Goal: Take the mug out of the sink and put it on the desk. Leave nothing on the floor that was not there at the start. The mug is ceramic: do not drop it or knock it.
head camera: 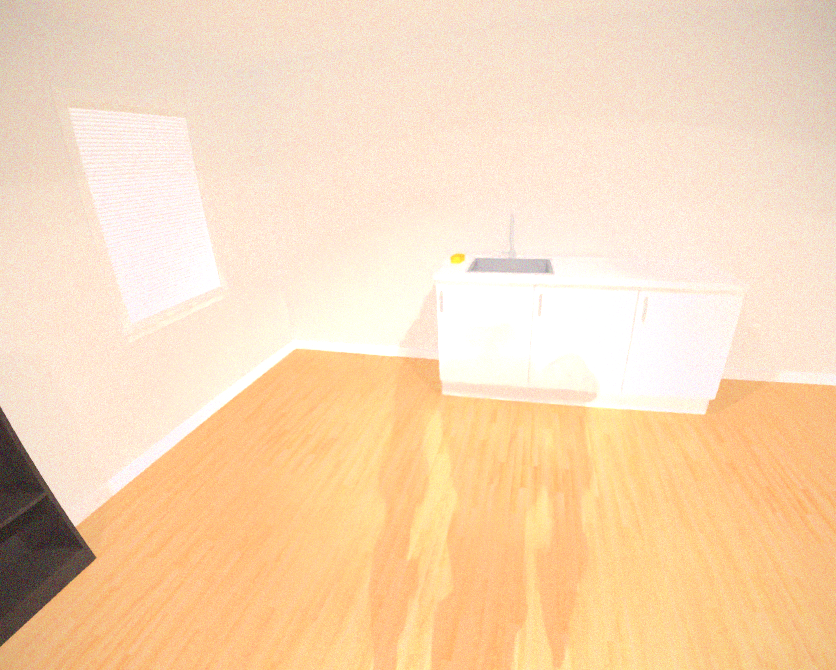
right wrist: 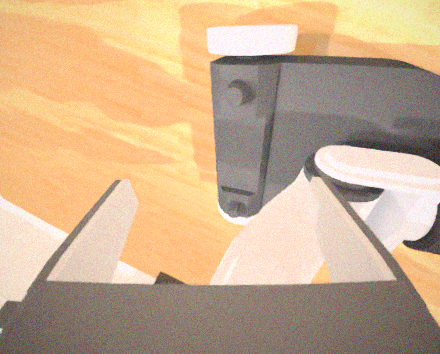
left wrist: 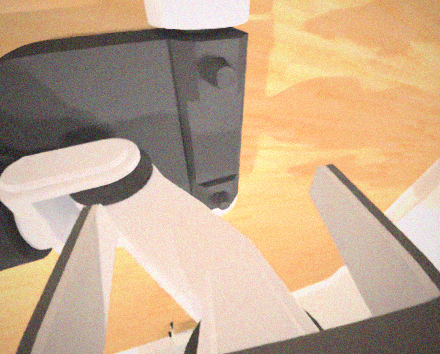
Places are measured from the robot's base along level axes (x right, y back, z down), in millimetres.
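Where they show: left gripper, between the fingertips: (left wrist: pixel 214 197); right gripper, between the fingertips: (right wrist: pixel 220 190).
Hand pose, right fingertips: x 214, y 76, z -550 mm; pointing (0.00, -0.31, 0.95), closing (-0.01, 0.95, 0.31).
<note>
After its pixels a point has its place.
The grey sink (head camera: pixel 511 265) {y -2436, x 621, z -866 mm} is set into the left part of a white counter (head camera: pixel 648 272) {y -1949, x 1358, z -910 mm} against the far wall, in the head view. The mug does not show in the sink; the basin's inside is mostly hidden at this distance and angle. The desk does not show in the head view. My left gripper (left wrist: pixel 214 197) {y 122, x -226, z -539 mm} is open, with its fingers wide apart and nothing between them. My right gripper (right wrist: pixel 220 190) {y 76, x 214, z -550 mm} is open in the same way. Both grippers are far from the counter, beside the robot's own base.
A small yellow object (head camera: pixel 457 258) {y -2384, x 237, z -944 mm} stands on the counter left of the sink, and a thin tap (head camera: pixel 512 237) rises behind it. A dark shelf unit (head camera: pixel 52 519) {y -849, x -1783, z -222 mm} stands at the left edge. Wooden floor (head camera: pixel 314 488) {y -1305, x -643, z -1 mm} stretches from here to the counter. A window (head camera: pixel 146 216) {y -1994, x -1626, z -1428 mm} is in the left wall.
</note>
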